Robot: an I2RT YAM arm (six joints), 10 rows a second.
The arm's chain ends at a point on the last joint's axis. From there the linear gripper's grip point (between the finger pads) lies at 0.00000 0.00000 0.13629 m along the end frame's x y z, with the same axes.
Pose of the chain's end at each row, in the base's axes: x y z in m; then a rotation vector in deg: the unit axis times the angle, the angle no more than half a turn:
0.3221 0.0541 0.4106 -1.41 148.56 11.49
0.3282 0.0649 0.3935 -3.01 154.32 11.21
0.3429 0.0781 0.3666 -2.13 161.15 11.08
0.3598 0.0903 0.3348 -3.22 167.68 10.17
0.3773 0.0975 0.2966 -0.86 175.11 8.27
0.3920 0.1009 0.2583 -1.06 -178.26 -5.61
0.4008 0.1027 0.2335 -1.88 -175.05 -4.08
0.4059 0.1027 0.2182 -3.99 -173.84 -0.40
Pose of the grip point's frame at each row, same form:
0.3919 0.0742 0.2953 -1.41 148.56 11.49
0.3858 0.0848 0.2716 -3.01 154.32 11.21
0.3857 0.0968 0.2386 -2.13 161.15 11.08
0.3877 0.1071 0.2025 -3.22 167.68 10.17
0.3884 0.1104 0.1614 -0.86 175.11 8.27
0.3881 0.1095 0.1223 -1.06 -178.26 -5.61
0.3892 0.1092 0.0979 -1.88 -175.05 -4.08
0.3914 0.1037 0.0827 -3.99 -173.84 -0.40

